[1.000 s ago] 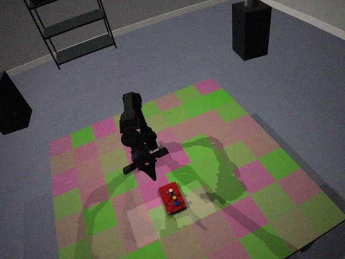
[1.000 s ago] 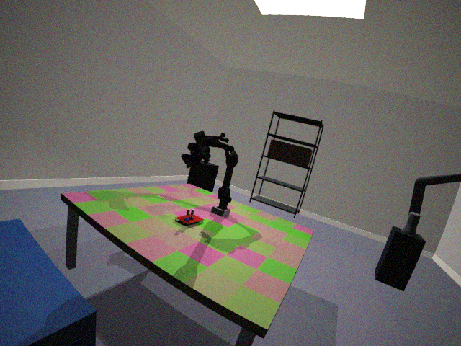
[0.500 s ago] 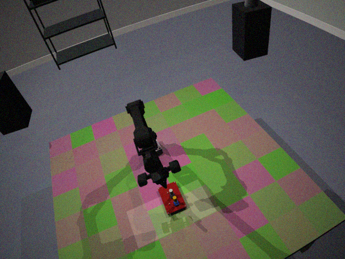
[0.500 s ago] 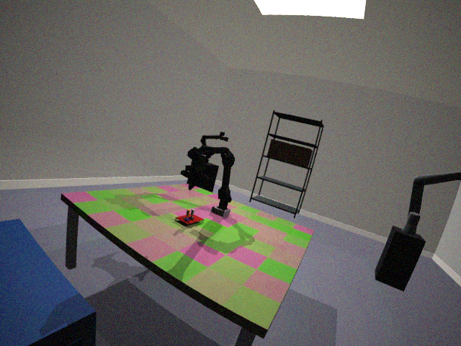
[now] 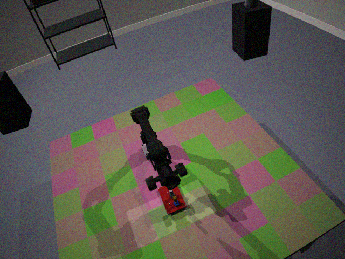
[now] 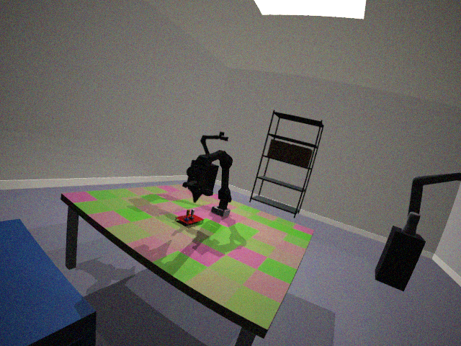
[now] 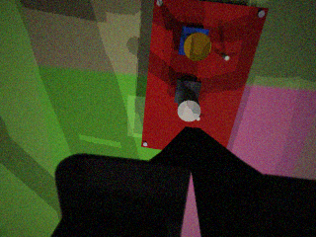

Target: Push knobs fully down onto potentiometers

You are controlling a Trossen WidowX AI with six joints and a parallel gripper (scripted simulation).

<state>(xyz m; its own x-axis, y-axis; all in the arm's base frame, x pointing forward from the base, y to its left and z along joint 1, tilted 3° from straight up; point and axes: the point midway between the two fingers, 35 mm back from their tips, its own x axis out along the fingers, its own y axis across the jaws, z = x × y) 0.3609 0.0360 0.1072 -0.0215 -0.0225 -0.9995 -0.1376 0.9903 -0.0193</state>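
Right now my gripper tip is 60 mm above the white-topped knob. Round my gripper tip: blue potentiometer (70 mm below, 40 mm ahead, 10 mm to the left); then orange-topped knob (60 mm below, 40 mm ahead, 10 mm to the left).
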